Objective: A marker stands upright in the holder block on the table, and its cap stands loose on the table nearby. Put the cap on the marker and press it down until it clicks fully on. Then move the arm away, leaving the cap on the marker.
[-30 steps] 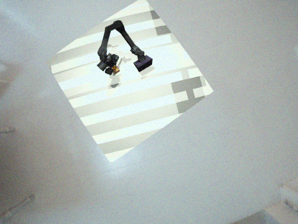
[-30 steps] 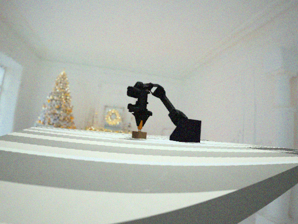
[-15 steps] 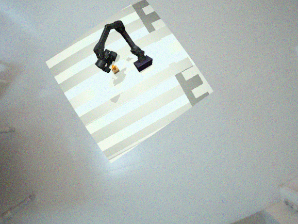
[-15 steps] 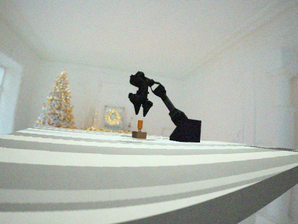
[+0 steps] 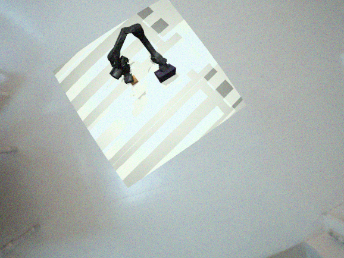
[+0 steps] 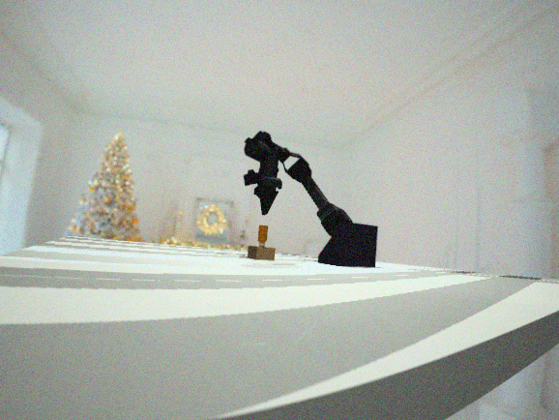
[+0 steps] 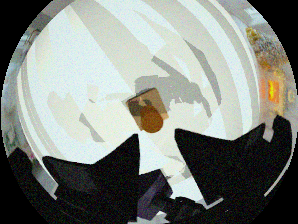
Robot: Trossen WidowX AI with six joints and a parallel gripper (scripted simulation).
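Right now the orange cap is 6 cm below my gripper tip. The rest, counted from my gripper tip: holder block (12 cm below).
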